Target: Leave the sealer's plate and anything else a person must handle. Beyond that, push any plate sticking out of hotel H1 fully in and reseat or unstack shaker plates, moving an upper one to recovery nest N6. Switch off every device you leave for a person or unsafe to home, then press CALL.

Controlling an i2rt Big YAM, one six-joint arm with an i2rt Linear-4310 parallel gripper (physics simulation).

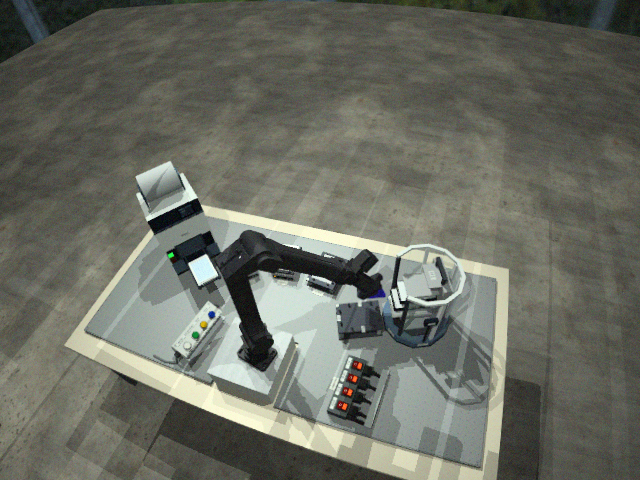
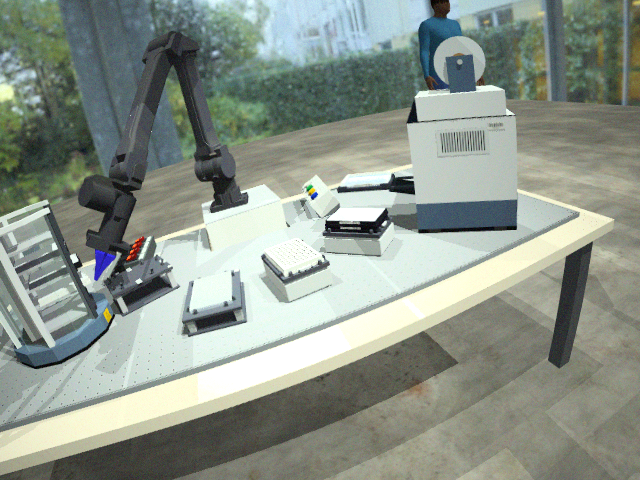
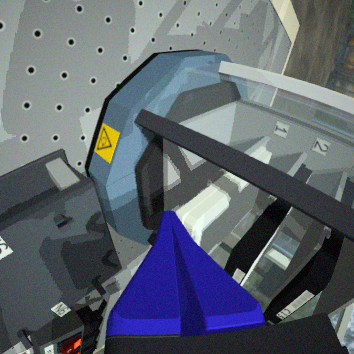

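Seen in the pictures: gripper, fingertip midpoint: (image 1: 384,295) (image 2: 95,279) (image 3: 167,217); arm's base, origin of the base link: (image 1: 257,354) (image 2: 230,204).
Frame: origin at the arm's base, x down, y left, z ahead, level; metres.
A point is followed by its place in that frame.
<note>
My gripper (image 1: 379,293) @(y -0.289, x -0.022, z 0.411 m) (image 2: 97,276) @(y -0.289, x -0.022, z 0.411 m) (image 3: 167,217) @(y -0.289, x -0.022, z 0.411 m) is shut and empty, its blue fingertips at the open side of hotel H1 (image 1: 413,340) @(y -0.447, x 0.040, z 0.323 m) (image 2: 62,346) @(y -0.354, x 0.053, z 0.544 m) (image 3: 117,175) @(y -0.302, x 0.048, z 0.406 m). A pale plate (image 3: 207,207) @(y -0.319, x -0.030, z 0.421 m) lies low in the hotel, just beyond the tips; I cannot tell if they touch. Dark plates (image 3: 260,232) @(y -0.324, x -0.069, z 0.425 m) stand in higher slots. Nest N6 (image 1: 357,321) @(y -0.237, x 0.027, z 0.292 m) (image 3: 45,235) @(y -0.242, x 0.027, z 0.367 m) is beside the hotel, with no plate on it. A white well plate (image 2: 294,255) @(y 0.167, x 0.019, z 0.433 m) sits slightly tilted on one device; dark plates (image 2: 356,219) @(y 0.320, x 0.005, z 0.353 m) look stacked on another. The sealer (image 1: 178,219) @(y 0.527, x -0.200, z 0.239 m) (image 2: 465,170) @(y 0.585, x -0.067, z 0.385 m) has a plate (image 1: 203,270) @(y 0.387, x -0.038, z 0.166 m) (image 2: 366,180) @(y 0.389, x -0.039, z 0.210 m) on its tray.
The switch bank (image 1: 347,391) @(y -0.327, x 0.036, z 0.047 m) (image 2: 135,250) @(y -0.311, x 0.036, z 0.106 m) has several lit red rockers. The button box (image 1: 191,343) @(y 0.254, x 0.019, z -0.093 m) (image 2: 324,199) @(y 0.285, x 0.029, z 0.080 m) stands left of the arm base. A nest with a white plate (image 2: 212,291) @(y -0.012, x 0.040, z 0.468 m) is near the table's edge. Dark hotel posts (image 3: 240,162) @(y -0.297, x -0.044, z 0.459 m) flank the fingers. A person (image 2: 436,38) stands behind the sealer.
</note>
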